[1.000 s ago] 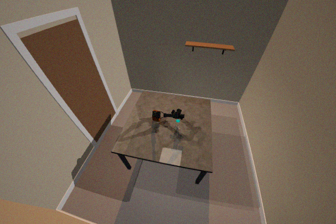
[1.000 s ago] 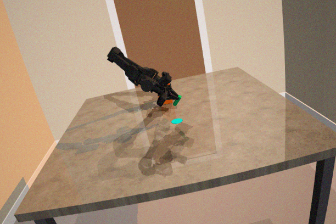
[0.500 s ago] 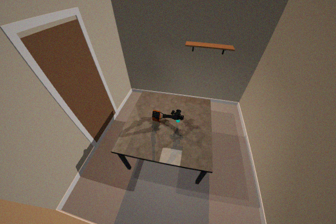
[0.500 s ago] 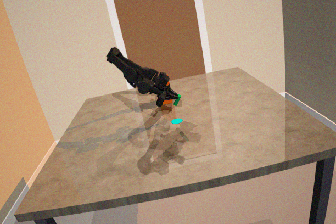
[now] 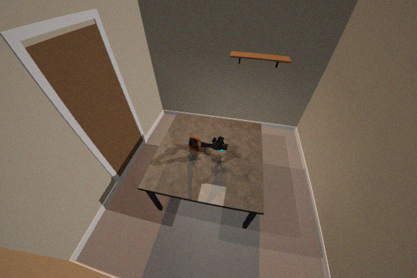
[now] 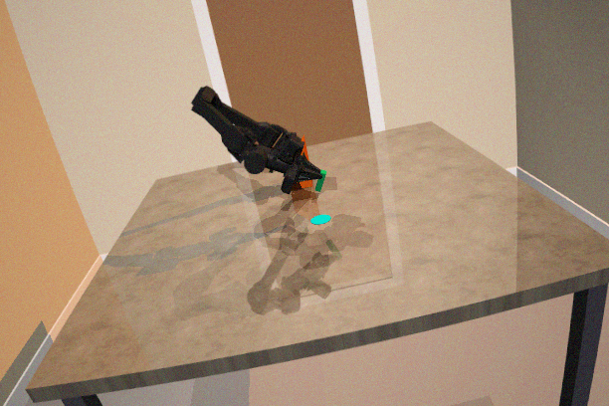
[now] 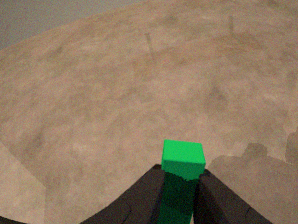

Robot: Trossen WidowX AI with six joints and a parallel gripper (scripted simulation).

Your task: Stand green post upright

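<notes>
My gripper tip is now 130 mm above the cyan circle and 30 mm to the left of it. Also, from my gripper tip: green post (20 mm below, 10 mm to the right, 10 mm behind).
</notes>
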